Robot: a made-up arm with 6 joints.
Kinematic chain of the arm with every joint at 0, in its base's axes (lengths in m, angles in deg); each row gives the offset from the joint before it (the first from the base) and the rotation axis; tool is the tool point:
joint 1: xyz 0 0 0.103 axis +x
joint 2: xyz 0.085 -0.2 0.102 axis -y
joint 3: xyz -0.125 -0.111 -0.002 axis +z
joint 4: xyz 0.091 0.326 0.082 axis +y
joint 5: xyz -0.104 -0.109 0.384 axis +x
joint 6: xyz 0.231 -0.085 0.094 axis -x
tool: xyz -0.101 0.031 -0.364
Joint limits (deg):
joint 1: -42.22..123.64
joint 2: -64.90..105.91
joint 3: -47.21..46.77
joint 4: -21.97..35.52
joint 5: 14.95..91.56
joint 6: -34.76..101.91
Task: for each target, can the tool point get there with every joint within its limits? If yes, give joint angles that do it. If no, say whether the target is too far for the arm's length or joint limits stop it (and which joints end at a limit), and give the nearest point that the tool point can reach.
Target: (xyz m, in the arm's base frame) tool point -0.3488 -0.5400 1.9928
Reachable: no: too far | nearest point -0.0811 -0.2392 0.9400 | short by 1.127 m
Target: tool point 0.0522 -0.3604 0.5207
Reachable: yes | joints -12.92 25.51 11.22 17.87 37.13 87.60
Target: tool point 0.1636 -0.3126 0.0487
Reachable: yes | joints 60.86 -11.91 -21.09 2.54 22.29 17.21
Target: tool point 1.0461 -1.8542 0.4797
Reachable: no: too far | nearest point 0.4090 -0.7925 0.2640 | short by 1.257 m
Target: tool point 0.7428 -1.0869 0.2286
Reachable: no: joint limits stop it (at a limit: joint 2, joint 3, joint 5, joint 6) | nearest point 0.4285 -0.7887 0.1941 | short by 0.435 m
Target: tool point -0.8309 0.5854 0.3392
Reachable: no: joint limits stop it (at a limit: joint 1, joint 3, joint 5, joint 6) | nearest point -0.5269 0.3358 0.3567 | short by 0.394 m
